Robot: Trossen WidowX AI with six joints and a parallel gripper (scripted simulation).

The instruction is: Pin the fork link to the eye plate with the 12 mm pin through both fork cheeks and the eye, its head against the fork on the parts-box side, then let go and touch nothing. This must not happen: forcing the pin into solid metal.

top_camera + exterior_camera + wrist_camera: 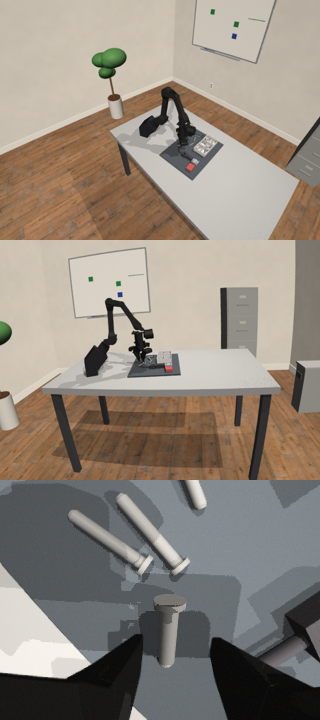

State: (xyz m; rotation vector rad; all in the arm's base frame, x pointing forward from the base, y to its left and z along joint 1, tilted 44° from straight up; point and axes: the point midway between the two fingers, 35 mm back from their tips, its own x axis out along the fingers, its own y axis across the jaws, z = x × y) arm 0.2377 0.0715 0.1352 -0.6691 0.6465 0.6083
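Right now the grey headed pin is 6 cm below my hand, 1 cm to the right of it and 1 cm behind it. The rest, counted from my hand: mat: 9 cm ahead, 7 cm below, 6 cm to the left; then small grey block: 20 cm ahead, 5 cm below, 2 cm to the right; then eye plate: 12 cm ahead, 6 cm below, 4 cm to the right.
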